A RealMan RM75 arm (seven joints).
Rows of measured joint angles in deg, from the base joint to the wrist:
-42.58 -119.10 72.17 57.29 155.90 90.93 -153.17
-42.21 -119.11 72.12 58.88 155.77 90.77 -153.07
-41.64 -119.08 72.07 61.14 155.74 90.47 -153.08
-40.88 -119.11 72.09 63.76 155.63 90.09 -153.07
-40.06 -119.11 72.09 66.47 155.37 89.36 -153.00
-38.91 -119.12 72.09 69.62 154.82 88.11 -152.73
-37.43 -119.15 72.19 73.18 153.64 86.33 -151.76
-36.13 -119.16 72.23 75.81 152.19 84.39 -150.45
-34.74 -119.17 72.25 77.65 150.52 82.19 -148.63
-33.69 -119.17 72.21 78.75 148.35 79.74 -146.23
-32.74 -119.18 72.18 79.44 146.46 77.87 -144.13
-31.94 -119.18 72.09 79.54 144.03 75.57 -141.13
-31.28 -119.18 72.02 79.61 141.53 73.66 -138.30
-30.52 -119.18 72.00 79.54 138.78 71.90 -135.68
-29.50 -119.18 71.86 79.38 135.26 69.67 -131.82
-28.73 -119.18 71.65 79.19 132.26 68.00 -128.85
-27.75 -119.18 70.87 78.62 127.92 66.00 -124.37
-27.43 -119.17 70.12 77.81 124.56 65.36 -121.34
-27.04 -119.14 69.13 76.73 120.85 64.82 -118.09
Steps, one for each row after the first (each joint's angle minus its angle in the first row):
0.37 -0.01 -0.05 1.59 -0.13 -0.16 0.10
0.94 0.02 -0.10 3.85 -0.16 -0.46 0.09
1.70 -0.01 -0.08 6.47 -0.27 -0.84 0.10
2.52 -0.01 -0.08 9.18 -0.53 -1.57 0.17
3.67 -0.02 -0.08 12.33 -1.08 -2.82 0.44
5.15 -0.05 0.02 15.89 -2.26 -4.60 1.41
6.45 -0.06 0.06 18.52 -3.71 -6.54 2.72
7.84 -0.07 0.08 20.36 -5.38 -8.74 4.54
8.89 -0.07 0.04 21.46 -7.55 -11.19 6.94
9.84 -0.08 0.01 22.15 -9.44 -13.06 9.04
10.64 -0.08 -0.08 22.25 -11.87 -15.36 12.04
11.30 -0.08 -0.15 22.32 -14.37 -17.27 14.87
12.06 -0.08 -0.17 22.25 -17.12 -19.03 17.49
13.08 -0.08 -0.31 22.09 -20.64 -21.26 21.35
13.85 -0.08 -0.52 21.90 -23.64 -22.93 24.32
14.83 -0.08 -1.30 21.33 -27.98 -24.93 28.80
15.15 -0.07 -2.05 20.52 -31.34 -25.57 31.83
15.54 -0.04 -3.04 19.44 -35.05 -26.11 35.08

